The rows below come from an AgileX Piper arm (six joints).
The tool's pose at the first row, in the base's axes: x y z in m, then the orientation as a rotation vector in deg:
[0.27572, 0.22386, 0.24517, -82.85, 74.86, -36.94]
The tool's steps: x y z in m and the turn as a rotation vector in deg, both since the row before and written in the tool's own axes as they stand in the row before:
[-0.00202, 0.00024, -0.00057, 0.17, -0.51, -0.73]
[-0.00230, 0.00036, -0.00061, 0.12, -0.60, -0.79]
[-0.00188, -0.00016, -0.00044, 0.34, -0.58, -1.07]
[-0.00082, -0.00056, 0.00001, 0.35, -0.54, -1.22]
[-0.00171, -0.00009, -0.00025, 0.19, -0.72, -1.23]
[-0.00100, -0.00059, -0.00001, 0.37, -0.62, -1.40]
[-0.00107, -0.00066, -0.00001, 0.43, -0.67, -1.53]
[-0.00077, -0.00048, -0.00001, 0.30, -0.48, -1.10]
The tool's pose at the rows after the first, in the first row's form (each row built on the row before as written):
[0.27459, 0.22559, 0.24562, -83.33, 73.91, -37.11]
[0.27328, 0.22757, 0.24601, -83.90, 72.87, -37.22]
[0.27240, 0.22915, 0.24671, -84.48, 71.55, -37.65]
[0.27236, 0.22986, 0.24740, -85.14, 70.15, -38.21]
[0.27162, 0.23135, 0.24788, -85.96, 68.68, -38.54]
[0.27147, 0.23224, 0.24861, -86.72, 67.07, -39.15]
[0.27129, 0.23320, 0.24940, -87.51, 65.30, -39.83]
[0.27114, 0.23390, 0.24996, -88.08, 64.03, -40.31]

